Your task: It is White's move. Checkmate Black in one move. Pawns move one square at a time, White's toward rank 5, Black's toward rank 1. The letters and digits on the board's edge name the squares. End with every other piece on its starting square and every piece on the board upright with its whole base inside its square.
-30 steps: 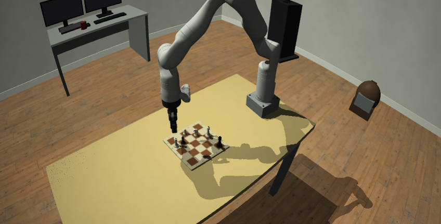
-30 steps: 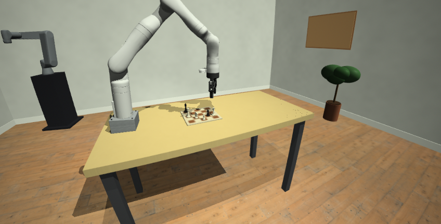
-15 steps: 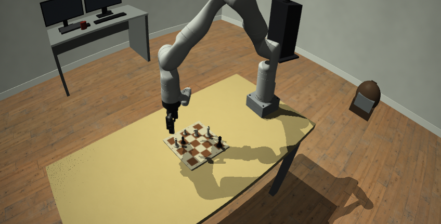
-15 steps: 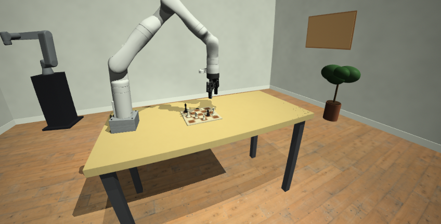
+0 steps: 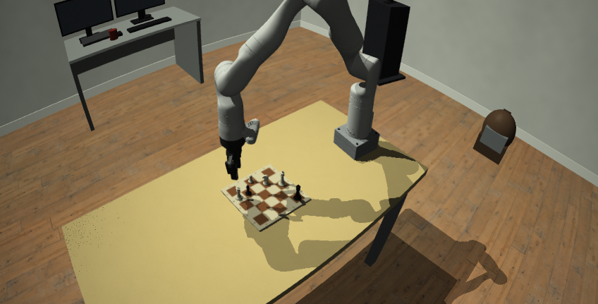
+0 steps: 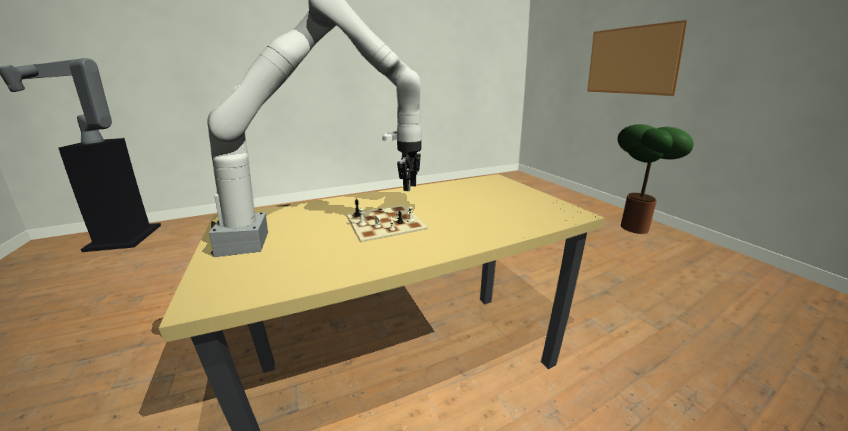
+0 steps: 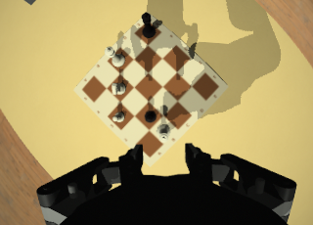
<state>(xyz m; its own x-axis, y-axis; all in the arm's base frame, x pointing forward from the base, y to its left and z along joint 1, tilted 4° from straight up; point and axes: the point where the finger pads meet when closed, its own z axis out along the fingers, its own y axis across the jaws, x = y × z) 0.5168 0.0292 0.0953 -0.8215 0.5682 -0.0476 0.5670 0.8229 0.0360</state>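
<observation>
My gripper is now 4 cm past the black pawn and 11 cm above it. Round my hand: small white piece: 7 cm behind, 5 cm to the right, 12 cm below; then chessboard: 8 cm behind, 3 cm to the left, 13 cm below; then tall white piece: 16 cm behind, 1 cm to the left, 10 cm below.
</observation>
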